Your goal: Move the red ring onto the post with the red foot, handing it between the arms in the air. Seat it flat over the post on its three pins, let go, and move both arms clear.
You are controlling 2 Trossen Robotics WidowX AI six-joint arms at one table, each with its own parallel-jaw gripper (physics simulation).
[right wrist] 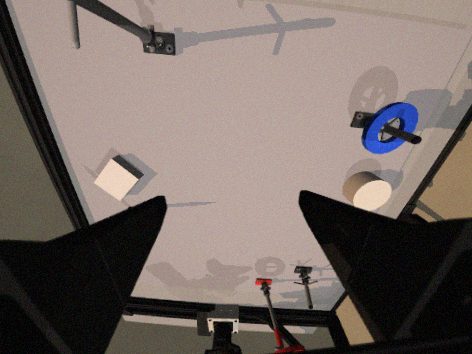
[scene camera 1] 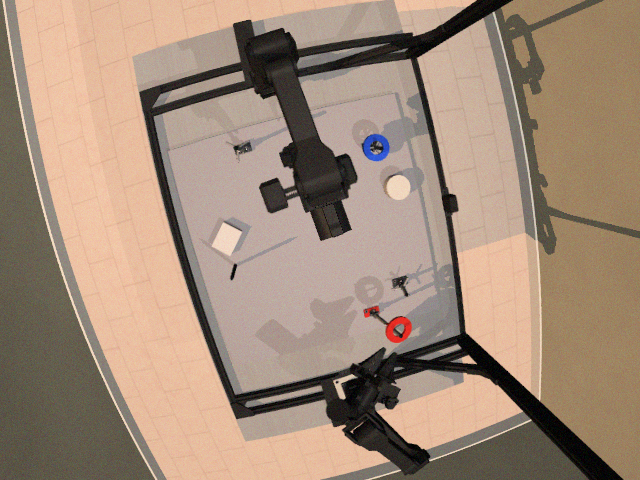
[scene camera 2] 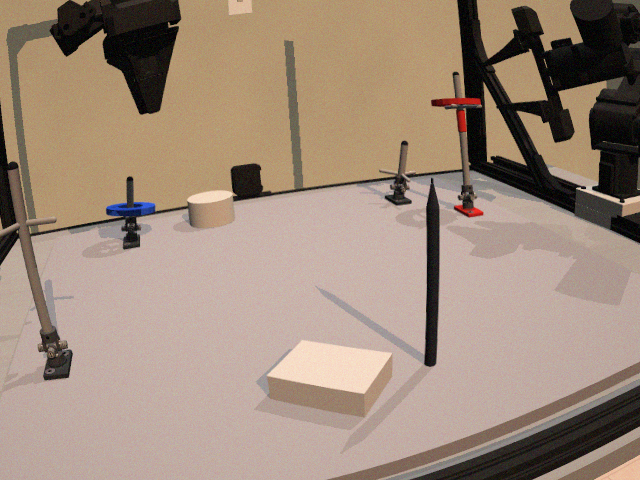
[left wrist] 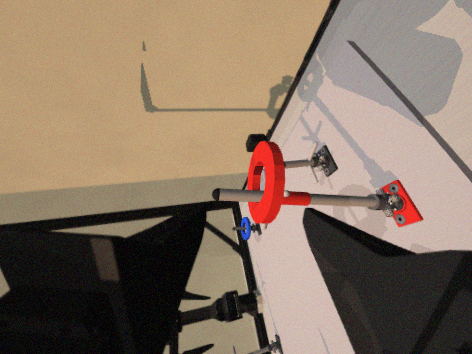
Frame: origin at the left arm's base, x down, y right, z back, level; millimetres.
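Seen in the pictures: left gripper, fingertip midpoint: (scene camera 1: pixel 390 350) (scene camera 2: pixel 490 86) (left wrist: pixel 254 212); right gripper, fingertip midpoint: (right wrist: pixel 233 199) (scene camera 2: pixel 149 113) (left wrist: pixel 212 320); left arm's base, origin of the base link: (right wrist: pixel 223 326) (scene camera 1: pixel 353 388) (scene camera 2: pixel 618 191); right arm's base, origin of the base link: (left wrist: pixel 254 300).
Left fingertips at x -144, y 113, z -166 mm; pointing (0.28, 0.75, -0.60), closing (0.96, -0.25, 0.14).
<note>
Pixels of each thing's top centre, then the offset from my left fingertips to it. "spot": a spot on its surface instead.
- red ring, middle of its top: (left wrist: pixel 252 183) (scene camera 2: pixel 455 95) (scene camera 1: pixel 399 331) dy +39, dx +17, dz -33 mm
- post with the red foot, surface spot: (left wrist: pixel 342 200) (scene camera 2: pixel 468 156) (right wrist: pixel 270 313) spot: dy +13, dx +98, dz -35 mm
- blue ring, middle of its top: (scene camera 2: pixel 129 202) (right wrist: pixel 394 131) (scene camera 1: pixel 377 147) (left wrist: pixel 242 228) dy +132, dx +119, dz -474 mm
- pale cylinder, middle of its top: (scene camera 2: pixel 209 196) (right wrist: pixel 372 196) (scene camera 1: pixel 398 187) dy +162, dx +139, dz -357 mm
- short pinned post, surface spot: (scene camera 2: pixel 402 160) (left wrist: pixel 296 167) spot: dy +93, dx +113, dz -95 mm
- pale block, middle of its top: (scene camera 2: pixel 330 365) (right wrist: pixel 115 181) (scene camera 1: pixel 226 239) dy -300, dx +154, dz -368 mm
- black spike, middle of its top: (scene camera 2: pixel 432 177) dy -305, dx +34, dz -292 mm
- tall post, surface spot: (scene camera 2: pixel 28 258) spot: dy -196, dx +71, dz -574 mm
The red ring (scene camera 1: pixel 389 332) (scene camera 2: pixel 444 102) (left wrist: pixel 275 185) (right wrist: pixel 295 349) is around the post with the red foot (scene camera 2: pixel 466 160) (left wrist: pixel 342 200) (right wrist: pixel 270 306). It looks level in scene camera 2, resting on grey pins above the red band, with the post top through its hole. My left gripper (scene camera 1: pixel 388 353) (scene camera 2: pixel 498 84) (left wrist: pixel 254 212) is open and empty, its fingertips a short way from the ring and not touching it. My right gripper (scene camera 2: pixel 149 111) (right wrist: pixel 233 199) is open and empty, high over the table and far from the ring; its fingers overlap in scene camera 2.
A blue ring (scene camera 1: pixel 366 148) (right wrist: pixel 370 142) sits on a short post near a pale cylinder (scene camera 1: pixel 398 187) (scene camera 2: pixel 210 211). A short pinned post (scene camera 2: pixel 402 160) (left wrist: pixel 297 163) stands near the red-foot post. A pale block (scene camera 1: pixel 226 238) (scene camera 2: pixel 330 366), a black spike (scene camera 2: pixel 432 284) and a tall post (scene camera 2: pixel 28 258) also stand on the table.
</note>
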